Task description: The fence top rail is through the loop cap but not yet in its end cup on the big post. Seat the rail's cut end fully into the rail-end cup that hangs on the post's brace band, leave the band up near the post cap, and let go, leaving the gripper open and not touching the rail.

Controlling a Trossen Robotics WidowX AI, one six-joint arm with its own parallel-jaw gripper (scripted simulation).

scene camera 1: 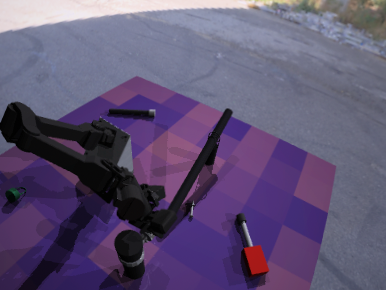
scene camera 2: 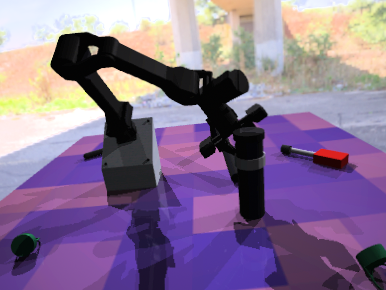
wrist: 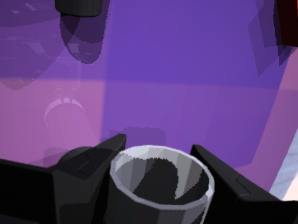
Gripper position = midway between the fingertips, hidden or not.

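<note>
Gripper, mine (scene camera 2: pixel 250 155), (scene camera 1: pixel 157 235), (wrist: pixel 158 146). Black top rail (scene camera 1: pixel 181 194). Red-handled tool (scene camera 2: pixel 324 157). Big black post (scene camera 1: pixel 128 244).
</note>
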